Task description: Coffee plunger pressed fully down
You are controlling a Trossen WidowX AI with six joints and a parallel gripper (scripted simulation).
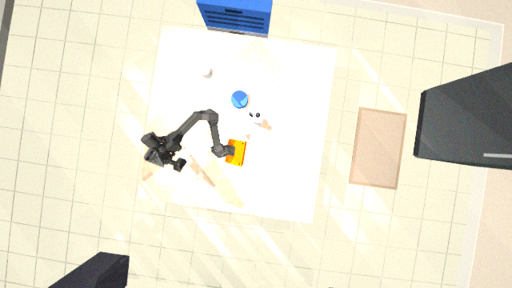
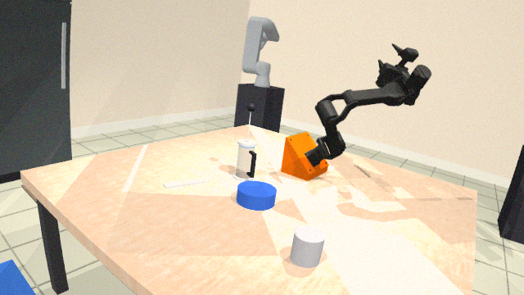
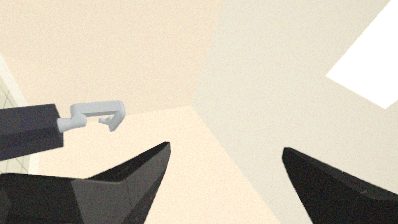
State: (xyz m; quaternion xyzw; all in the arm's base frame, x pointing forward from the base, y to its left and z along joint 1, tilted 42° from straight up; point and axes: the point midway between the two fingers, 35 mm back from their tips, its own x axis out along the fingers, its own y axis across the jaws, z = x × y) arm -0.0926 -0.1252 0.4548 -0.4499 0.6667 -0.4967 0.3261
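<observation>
The coffee press lies 39 cm below my gripper tip, 33 cm to the right of it and 33 cm ahead of it. Also, from my gripper tip: blue disc (49 cm below, 45 cm ahead, 20 cm to the right).
</observation>
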